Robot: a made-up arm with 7 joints. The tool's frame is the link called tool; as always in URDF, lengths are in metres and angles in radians. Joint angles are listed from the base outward. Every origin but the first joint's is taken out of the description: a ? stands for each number. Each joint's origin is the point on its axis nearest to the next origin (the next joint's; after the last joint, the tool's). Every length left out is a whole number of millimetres.
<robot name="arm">
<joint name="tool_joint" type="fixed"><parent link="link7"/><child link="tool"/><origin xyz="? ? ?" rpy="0 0 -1.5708"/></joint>
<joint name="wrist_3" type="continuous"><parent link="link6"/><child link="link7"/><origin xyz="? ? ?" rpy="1.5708 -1.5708 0"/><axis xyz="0 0 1"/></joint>
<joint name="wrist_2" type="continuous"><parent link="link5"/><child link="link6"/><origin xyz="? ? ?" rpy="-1.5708 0 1.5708"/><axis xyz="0 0 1"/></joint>
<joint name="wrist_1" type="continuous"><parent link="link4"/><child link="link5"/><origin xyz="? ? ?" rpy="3.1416 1.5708 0"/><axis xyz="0 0 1"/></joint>
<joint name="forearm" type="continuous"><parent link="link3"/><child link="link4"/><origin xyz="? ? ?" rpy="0 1.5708 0"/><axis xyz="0 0 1"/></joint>
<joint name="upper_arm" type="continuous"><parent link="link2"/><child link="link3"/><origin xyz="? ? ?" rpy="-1.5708 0 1.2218"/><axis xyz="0 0 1"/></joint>
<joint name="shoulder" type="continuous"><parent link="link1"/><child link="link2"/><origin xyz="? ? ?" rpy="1.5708 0 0"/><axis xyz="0 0 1"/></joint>
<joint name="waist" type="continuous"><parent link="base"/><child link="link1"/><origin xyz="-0.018 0.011 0.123" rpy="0 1.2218 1.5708"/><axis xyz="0 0 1"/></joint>
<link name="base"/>
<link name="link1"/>
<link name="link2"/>
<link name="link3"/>
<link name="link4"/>
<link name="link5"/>
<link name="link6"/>
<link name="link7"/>
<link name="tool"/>
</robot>
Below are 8 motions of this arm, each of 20 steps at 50 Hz.
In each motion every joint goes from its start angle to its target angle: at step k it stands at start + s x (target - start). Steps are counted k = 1, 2, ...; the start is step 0. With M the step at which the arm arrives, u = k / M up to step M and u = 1 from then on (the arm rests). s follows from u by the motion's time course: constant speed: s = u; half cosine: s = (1 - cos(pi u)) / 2; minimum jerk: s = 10 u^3 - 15 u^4 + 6 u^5.
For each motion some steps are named. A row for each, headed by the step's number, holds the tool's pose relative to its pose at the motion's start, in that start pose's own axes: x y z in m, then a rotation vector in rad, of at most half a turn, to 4 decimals.
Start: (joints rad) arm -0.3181 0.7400 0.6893 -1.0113 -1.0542 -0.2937 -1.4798
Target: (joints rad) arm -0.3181 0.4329 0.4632 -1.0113 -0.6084 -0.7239 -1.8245
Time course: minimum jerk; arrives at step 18
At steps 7, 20:
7: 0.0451 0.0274 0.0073 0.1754 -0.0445 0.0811
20: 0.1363 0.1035 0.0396 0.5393 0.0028 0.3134

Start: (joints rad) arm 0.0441 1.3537 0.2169 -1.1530 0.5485 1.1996 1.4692
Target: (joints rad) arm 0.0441 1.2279 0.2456 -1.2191 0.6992 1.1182 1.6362
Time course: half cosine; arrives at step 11
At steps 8, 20:
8: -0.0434 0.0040 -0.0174 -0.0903 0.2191 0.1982
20: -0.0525 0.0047 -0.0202 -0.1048 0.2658 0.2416

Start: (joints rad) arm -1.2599 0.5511 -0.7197 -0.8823 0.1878 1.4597 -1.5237
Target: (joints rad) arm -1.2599 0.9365 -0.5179 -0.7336 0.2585 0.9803 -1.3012
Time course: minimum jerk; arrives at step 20
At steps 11, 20:
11: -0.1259 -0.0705 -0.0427 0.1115 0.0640 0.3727
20: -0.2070 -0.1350 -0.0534 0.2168 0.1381 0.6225

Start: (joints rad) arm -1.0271 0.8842 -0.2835 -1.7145 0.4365 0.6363 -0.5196
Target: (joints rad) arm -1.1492 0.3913 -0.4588 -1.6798 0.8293 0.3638 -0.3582
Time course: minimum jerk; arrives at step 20
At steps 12, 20:
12: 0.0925 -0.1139 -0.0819 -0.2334 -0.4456 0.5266
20: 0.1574 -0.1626 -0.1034 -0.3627 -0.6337 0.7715

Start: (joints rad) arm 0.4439 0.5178 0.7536 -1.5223 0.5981 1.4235 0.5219
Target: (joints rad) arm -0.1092 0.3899 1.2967 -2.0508 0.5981 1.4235 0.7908
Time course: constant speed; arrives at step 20
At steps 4, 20:
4: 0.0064 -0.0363 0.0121 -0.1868 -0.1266 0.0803
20: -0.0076 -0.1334 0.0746 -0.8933 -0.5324 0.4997

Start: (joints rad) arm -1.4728 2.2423 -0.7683 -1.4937 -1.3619 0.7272 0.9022
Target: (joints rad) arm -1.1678 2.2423 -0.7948 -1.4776 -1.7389 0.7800 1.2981
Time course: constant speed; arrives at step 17
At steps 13, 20:
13: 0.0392 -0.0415 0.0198 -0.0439 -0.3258 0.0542
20: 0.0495 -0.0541 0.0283 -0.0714 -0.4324 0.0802

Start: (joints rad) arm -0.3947 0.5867 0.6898 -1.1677 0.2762 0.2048 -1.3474
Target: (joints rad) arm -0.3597 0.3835 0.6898 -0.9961 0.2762 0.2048 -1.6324
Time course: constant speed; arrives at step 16
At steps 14, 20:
14: 0.0134 -0.1099 0.0323 -0.2902 0.0293 -0.1425
20: 0.0165 -0.1252 0.0388 -0.3326 0.0269 -0.1629

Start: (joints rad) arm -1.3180 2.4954 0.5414 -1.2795 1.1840 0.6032 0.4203
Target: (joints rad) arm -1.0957 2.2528 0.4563 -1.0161 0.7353 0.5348 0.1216
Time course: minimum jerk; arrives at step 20
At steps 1, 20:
1: -0.0002 0.0001 -0.0001 0.0004 0.0002 -0.0005
20: -0.1464 0.0633 -0.0390 0.2979 0.3379 -0.5486

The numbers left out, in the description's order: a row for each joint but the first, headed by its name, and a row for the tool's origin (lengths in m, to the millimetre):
tool: 0.024 0.023 0
wrist_3: -0.019 0.025 0
wrist_2: -0.027 0.017 0
wrist_1: 0.206 0.01 0
forearm: 0.024 -0.029 0
upper_arm: 0.325 -0.128 0
shoulder: 0.023 -0.017 0

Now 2 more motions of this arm.
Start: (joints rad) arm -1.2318 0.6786 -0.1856 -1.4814 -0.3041 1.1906 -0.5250
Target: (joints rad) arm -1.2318 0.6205 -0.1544 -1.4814 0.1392 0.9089 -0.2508
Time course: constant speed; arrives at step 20
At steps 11, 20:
11: 0.0050 -0.0165 -0.0157 -0.1500 -0.2470 0.2857
20: 0.0136 -0.0330 -0.0260 -0.2883 -0.4269 0.5429

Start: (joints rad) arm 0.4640 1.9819 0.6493 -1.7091 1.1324 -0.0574 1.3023
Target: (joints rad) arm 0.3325 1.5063 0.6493 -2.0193 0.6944 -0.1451 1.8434
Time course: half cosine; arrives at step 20
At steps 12, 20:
12: -0.0543 0.0179 0.0564 -0.1827 -0.0735 0.2864
20: -0.0881 0.0184 0.0802 -0.2999 -0.1052 0.4260

